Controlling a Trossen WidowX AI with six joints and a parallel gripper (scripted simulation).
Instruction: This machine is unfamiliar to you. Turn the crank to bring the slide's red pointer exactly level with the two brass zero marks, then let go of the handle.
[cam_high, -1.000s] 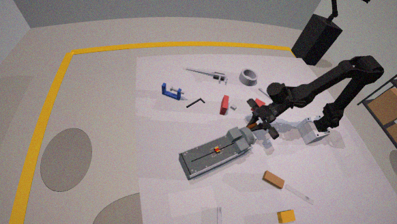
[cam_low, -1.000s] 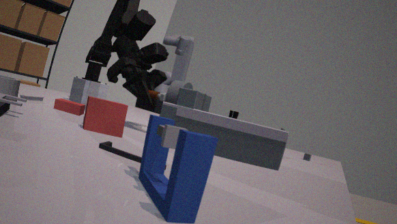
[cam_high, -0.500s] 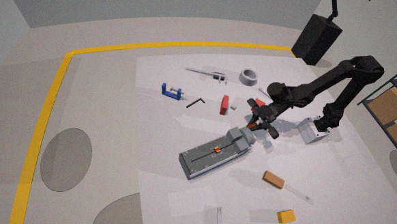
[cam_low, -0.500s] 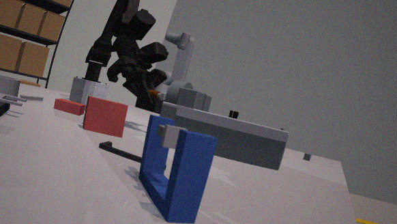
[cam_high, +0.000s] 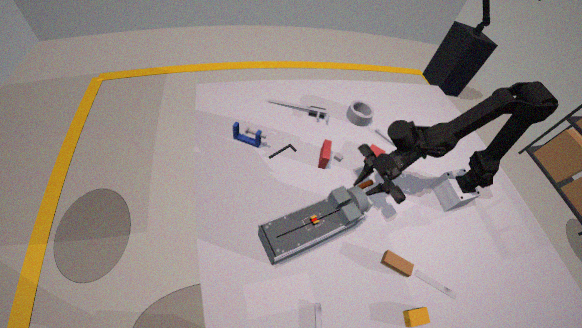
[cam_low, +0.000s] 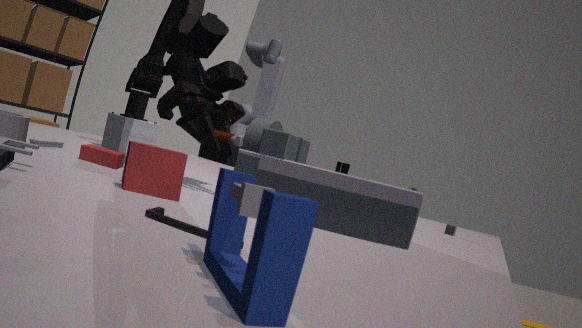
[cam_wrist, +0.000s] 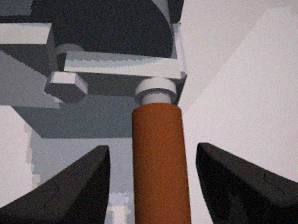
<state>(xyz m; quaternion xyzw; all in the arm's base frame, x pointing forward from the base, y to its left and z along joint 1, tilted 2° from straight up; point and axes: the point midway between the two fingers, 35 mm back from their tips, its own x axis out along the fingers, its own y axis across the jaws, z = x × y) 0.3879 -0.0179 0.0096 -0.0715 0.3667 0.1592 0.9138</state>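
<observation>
Now: the crank handle 20 mm behind my gripper tip, 10 mm to the right of it and 20 mm above it. Also, from my gripper tip: tan block: 90 mm behind, 210 mm to the left, 50 mm below; then red pointer: 150 mm ahead, 90 mm to the left, 20 mm above; then black hex key: 170 mm ahead, 190 mm to the right, 60 mm below.
</observation>
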